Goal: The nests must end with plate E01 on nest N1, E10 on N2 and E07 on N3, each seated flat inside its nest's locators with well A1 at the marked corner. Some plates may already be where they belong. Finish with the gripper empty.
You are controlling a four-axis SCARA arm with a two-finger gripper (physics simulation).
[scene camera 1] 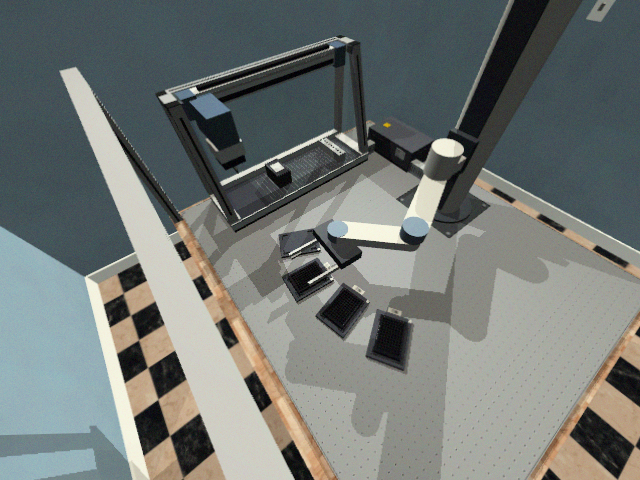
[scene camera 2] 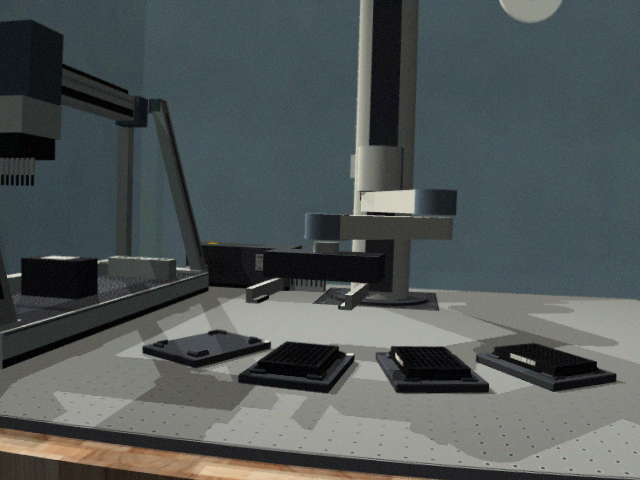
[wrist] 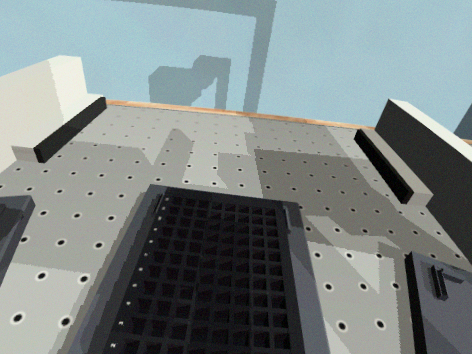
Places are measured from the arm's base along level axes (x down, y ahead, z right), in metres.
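Where they show: gripper, between the fingertips: (scene camera 1: 298, 269) (scene camera 2: 297, 299) (wrist: 236, 99); arm's base, origin of its link: (scene camera 1: 441, 204) (scene camera 2: 379, 302).
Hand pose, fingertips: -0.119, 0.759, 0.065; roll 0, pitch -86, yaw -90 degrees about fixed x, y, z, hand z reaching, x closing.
Note:
Each offset is from my fingertips to the top centre of the thing, as dx, dy, dz. "spot": to the spot under its first point. Level surfaces: height alone.
My gripper (scene camera 1: 300, 268) (scene camera 2: 297, 302) (wrist: 236, 99) is open and empty, raised above the two leftmost nests of scene camera 2. An empty dark nest @[+0.089, -0.099, +0.160] (scene camera 1: 296, 242) (scene camera 2: 201, 350) (wrist: 442, 320) with corner locators is leftmost there. Beside it a black plate @[+0.080, -0.028, -0.001] (scene camera 1: 305, 275) (scene camera 2: 305, 356) (wrist: 215, 260) sits in a nest @[+0.089, -0.028, -0.002] (scene camera 2: 286, 383) (wrist: 306, 300). Another black plate @[+0.080, -0.057, -0.177] (scene camera 1: 342, 308) (scene camera 2: 429, 361) sits in the following nest @[+0.090, -0.057, -0.177] (scene camera 2: 434, 386). A third black plate @[+0.080, -0.115, -0.347] (scene camera 1: 391, 338) (scene camera 2: 545, 358), with a white label, sits in the rightmost nest @[+0.091, -0.114, -0.347] (scene camera 2: 547, 382). The plates look flat; label text and nest names are unreadable.
A gantry machine (scene camera 1: 268, 68) (scene camera 2: 95, 96) stands over a deck at the left, holding a black block @[spot: -0.013, -0.206, +0.453] (scene camera 1: 279, 175) (scene camera 2: 59, 277). A dark box @[spot: -0.008, -0.832, +0.301] (scene camera 1: 399, 139) (scene camera 2: 232, 266) stands behind. The arm's column (scene camera 1: 491, 98) (scene camera 2: 385, 72) rises at the back of the perforated table @[dx +0.107] (scene camera 1: 496, 403).

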